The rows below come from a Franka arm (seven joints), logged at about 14 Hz.
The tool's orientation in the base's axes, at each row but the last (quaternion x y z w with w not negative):
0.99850 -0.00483 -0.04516 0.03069
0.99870 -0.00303 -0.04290 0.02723
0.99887 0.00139 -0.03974 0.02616
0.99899 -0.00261 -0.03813 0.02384
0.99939 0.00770 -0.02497 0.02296
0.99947 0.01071 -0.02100 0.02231
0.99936 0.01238 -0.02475 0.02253
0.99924 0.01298 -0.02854 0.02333
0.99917 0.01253 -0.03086 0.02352
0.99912 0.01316 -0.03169 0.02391
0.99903 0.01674 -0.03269 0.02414
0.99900 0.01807 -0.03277 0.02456
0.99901 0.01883 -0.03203 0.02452
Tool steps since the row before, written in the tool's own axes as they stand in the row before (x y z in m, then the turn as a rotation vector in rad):
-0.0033 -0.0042 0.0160 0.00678 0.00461 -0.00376
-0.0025 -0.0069 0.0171 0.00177 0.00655 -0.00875
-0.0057 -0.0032 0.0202 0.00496 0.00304 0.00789
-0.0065 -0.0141 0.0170 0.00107 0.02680 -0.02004
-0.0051 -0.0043 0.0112 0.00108 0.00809 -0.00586
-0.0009 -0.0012 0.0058 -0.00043 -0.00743 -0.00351
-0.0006 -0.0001 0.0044 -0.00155 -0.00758 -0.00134
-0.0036 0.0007 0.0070 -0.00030 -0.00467 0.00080
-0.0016 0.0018 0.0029 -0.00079 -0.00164 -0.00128
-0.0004 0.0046 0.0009 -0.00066 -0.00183 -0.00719
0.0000 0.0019 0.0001 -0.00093 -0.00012 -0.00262
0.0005 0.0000 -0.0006 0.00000 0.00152 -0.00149
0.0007 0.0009 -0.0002 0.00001 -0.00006 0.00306
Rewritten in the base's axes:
-0.0047 0.0033 -0.0159 0.00706 -0.00446 0.00341
-0.0039 0.0060 -0.0172 0.00249 -0.00608 0.00891
-0.0073 0.0021 -0.0198 0.00433 -0.00345 -0.00809
-0.0077 0.0133 -0.0171 0.00251 -0.02583 0.02116
-0.0057 0.0037 -0.0111 0.00150 -0.00779 0.00616
-0.0012 0.0009 -0.0058 -0.00045 0.00757 0.00319
-0.0008 -0.0001 -0.0044 -0.00168 0.00759 0.00108
-0.0040 -0.0011 -0.0067 -0.00047 0.00462 -0.00099
-0.0017 -0.0020 -0.0027 -0.00075 0.00168 0.00125
-0.0003 -0.0046 -0.0007 -0.00026 0.00216 0.00712
0.0001 -0.0019 0.0000 -0.00076 0.00022 0.00267
0.0005 0.0000 0.0006 0.00015 -0.00144 0.00156
0.0007 -0.0009 0.0002 -0.00019 -0.00009 -0.00305

